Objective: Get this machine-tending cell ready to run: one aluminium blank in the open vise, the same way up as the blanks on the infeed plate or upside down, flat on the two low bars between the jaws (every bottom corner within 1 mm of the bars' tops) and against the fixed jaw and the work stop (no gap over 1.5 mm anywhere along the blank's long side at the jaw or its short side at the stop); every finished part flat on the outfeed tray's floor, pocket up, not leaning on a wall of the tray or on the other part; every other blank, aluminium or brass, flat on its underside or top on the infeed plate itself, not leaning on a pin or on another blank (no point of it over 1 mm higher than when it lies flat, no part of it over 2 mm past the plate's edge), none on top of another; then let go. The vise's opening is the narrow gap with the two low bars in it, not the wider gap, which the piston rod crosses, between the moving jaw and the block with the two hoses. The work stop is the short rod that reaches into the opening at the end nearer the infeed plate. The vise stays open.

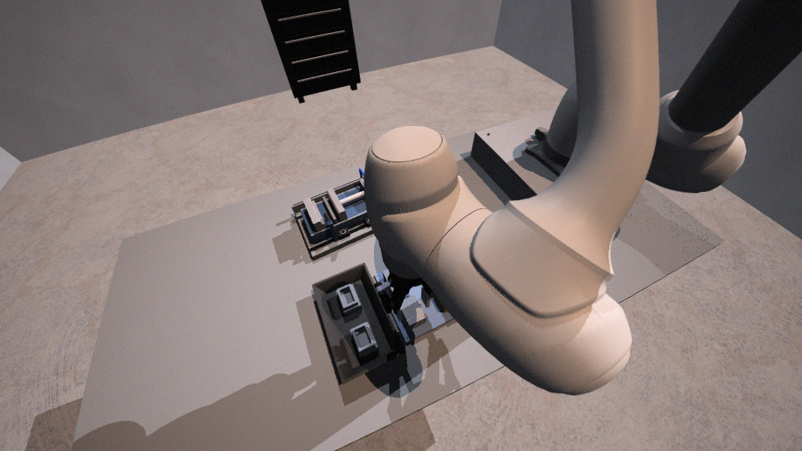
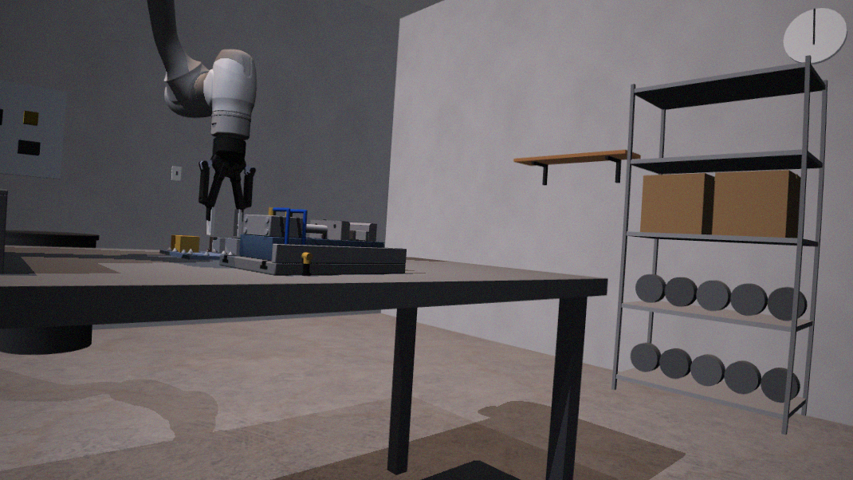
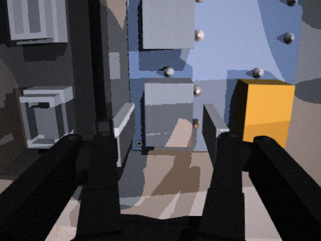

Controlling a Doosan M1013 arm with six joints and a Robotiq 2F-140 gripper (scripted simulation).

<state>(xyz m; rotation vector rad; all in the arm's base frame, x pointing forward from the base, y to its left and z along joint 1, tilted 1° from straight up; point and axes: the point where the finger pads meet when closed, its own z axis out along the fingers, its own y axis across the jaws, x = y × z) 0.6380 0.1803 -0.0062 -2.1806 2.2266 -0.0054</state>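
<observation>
Right now the infeed plate is 70 mm below my hand, 50 mm behind it and 40 mm to the right of it. The rest, counted from my hand: work stop 310 mm to the right, 90 mm ahead, 10 mm above; then piston rod 360 mm to the right; then brass blank 90 mm behind, 50 mm below.
</observation>
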